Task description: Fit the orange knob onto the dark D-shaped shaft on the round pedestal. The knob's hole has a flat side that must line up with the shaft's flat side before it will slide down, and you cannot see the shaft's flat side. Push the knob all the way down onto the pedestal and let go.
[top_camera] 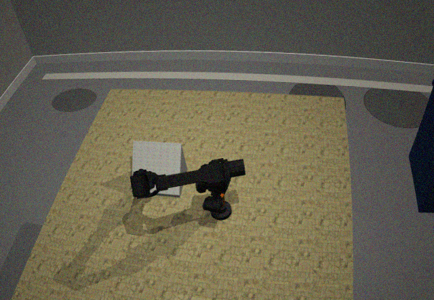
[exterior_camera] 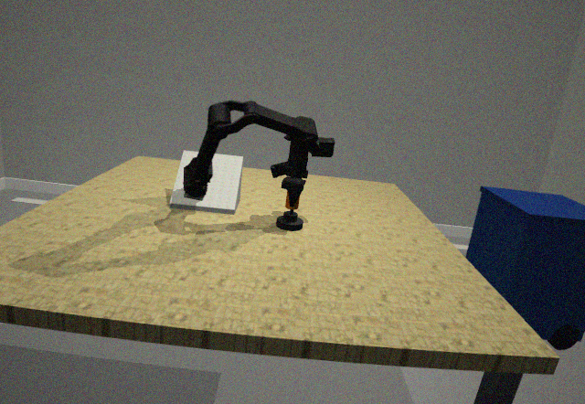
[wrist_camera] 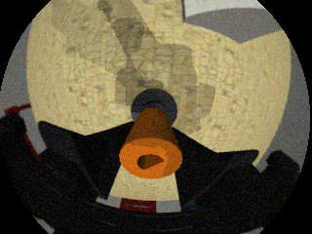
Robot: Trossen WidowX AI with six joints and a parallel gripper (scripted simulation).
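Now: the orange knob 20 mm above my gripper tip. Round my gripper tip: round pedestal 40 mm below.
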